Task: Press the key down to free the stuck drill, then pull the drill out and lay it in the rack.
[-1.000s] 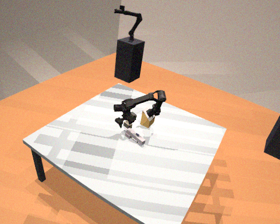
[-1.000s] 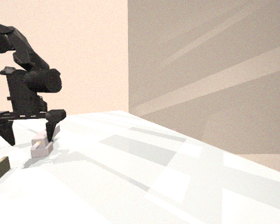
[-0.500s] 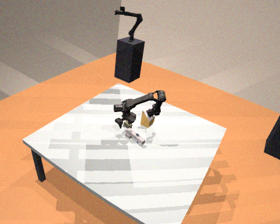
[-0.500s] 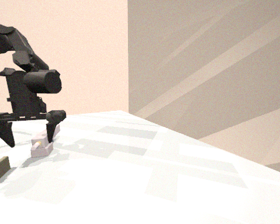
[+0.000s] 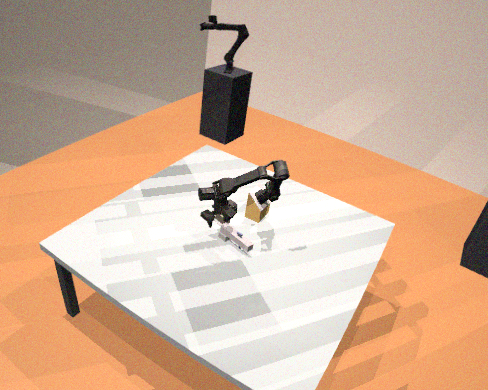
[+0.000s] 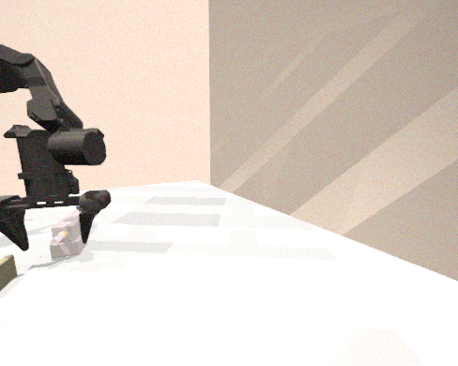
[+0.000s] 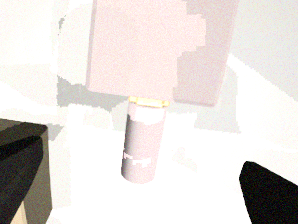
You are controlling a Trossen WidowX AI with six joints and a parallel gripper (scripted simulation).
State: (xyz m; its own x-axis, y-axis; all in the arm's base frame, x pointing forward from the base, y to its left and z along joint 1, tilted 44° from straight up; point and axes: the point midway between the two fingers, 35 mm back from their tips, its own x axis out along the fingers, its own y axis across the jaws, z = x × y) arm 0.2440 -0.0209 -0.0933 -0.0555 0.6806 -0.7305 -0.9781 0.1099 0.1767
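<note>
Right now the drill is 6 cm to the left of my gripper tip, 1 cm ahead of it and 1 cm above it. Round my gripper tip: blue key 14 cm to the left, 3 cm ahead, 1 cm above; rack 9 cm behind, 3 cm to the right, 2 cm below.
</note>
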